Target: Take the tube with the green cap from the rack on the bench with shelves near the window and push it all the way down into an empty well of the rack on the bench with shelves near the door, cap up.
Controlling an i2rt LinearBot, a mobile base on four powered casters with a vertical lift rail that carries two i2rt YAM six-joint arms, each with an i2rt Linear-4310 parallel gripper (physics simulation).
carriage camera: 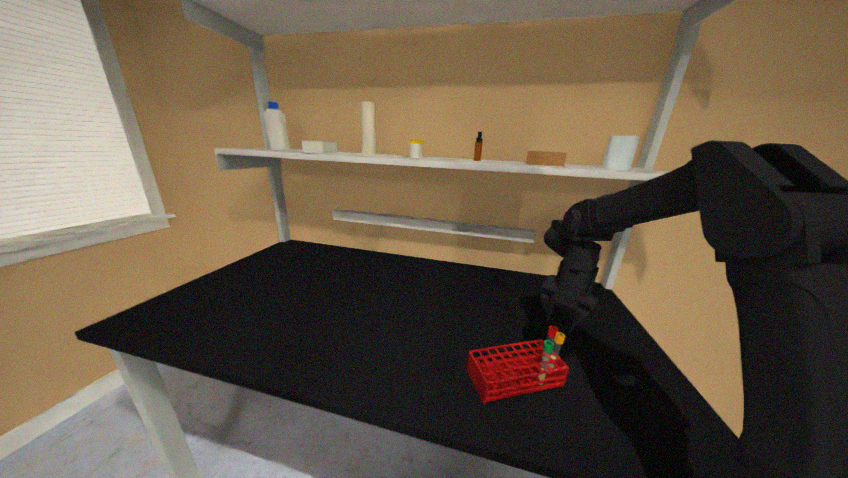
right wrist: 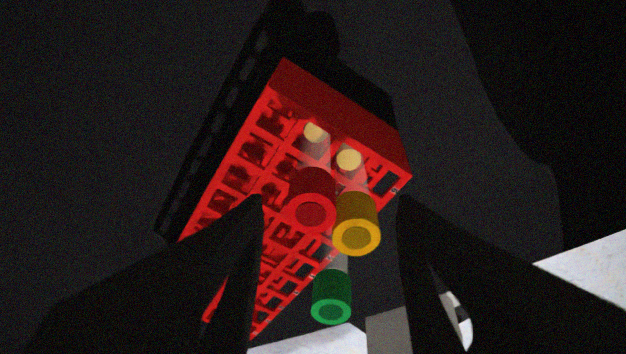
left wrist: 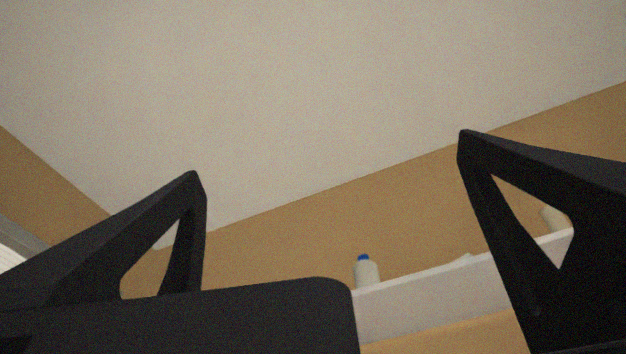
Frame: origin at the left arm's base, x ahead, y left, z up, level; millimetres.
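Where they show: left gripper, fingertip midpoint: (left wrist: 328, 164); right gripper, fingertip midpoint: (carriage camera: 558, 325) (right wrist: 330, 209).
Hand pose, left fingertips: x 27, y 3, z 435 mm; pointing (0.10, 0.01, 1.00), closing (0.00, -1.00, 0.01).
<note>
Things, the pixels of their centre, and the offset from my left fingertips. "*": a spot on its surface instead. Level surfaces: height alone.
- tube with the green cap, body centre: (right wrist: 334, 235) (carriage camera: 544, 364) 302 mm ahead, 642 mm right, 459 mm down
- red rack at the middle of its body: (right wrist: 263, 220) (carriage camera: 515, 368) 323 mm ahead, 593 mm right, 494 mm down
- red-capped tube at the middle of its body: (right wrist: 314, 147) (carriage camera: 548, 347) 351 mm ahead, 676 mm right, 459 mm down
- yellow-capped tube at the middle of its body: (right wrist: 349, 167) (carriage camera: 554, 354) 330 mm ahead, 680 mm right, 459 mm down
- black bench top at its surface level: 522 mm down
- shelf at its surface level: 70 mm down
- white cylinder at a spot on its surface: (carriage camera: 368, 127) * 896 mm ahead, 178 mm right, 29 mm up
- brown bottle at a spot on its surface: (carriage camera: 478, 148) * 781 mm ahead, 560 mm right, 25 mm down
- window at a spot on its surface: (carriage camera: 65, 118) * 1128 mm ahead, 1126 mm left, 16 mm up
The tube with the green cap (carriage camera: 548, 346) (right wrist: 331, 297) stands upright, cap up, in the red rack (carriage camera: 486, 391) (right wrist: 345, 107) on the black bench. A red-capped tube (carriage camera: 552, 331) (right wrist: 312, 200) and a yellow-capped tube (carriage camera: 559, 338) (right wrist: 356, 224) stand close to it at the same end of the rack. My right gripper (right wrist: 330, 209) is part open and empty above these tubes; in the right wrist view the caps show between and below its fingertips. In the carriage view its fingertips are hard to make out. My left gripper (left wrist: 328, 164) is wide open and empty, facing the wall and ceiling.
The black bench top (carriage camera: 296, 320) spreads under a shelf (carriage camera: 380, 159) that carries a blue-capped bottle (carriage camera: 276, 129) (left wrist: 367, 272), a white cylinder (carriage camera: 368, 127), a yellow-lidded jar (carriage camera: 415, 149), a brown bottle (carriage camera: 478, 148) and boxes. A window (carriage camera: 65, 118) is at the picture's left.
</note>
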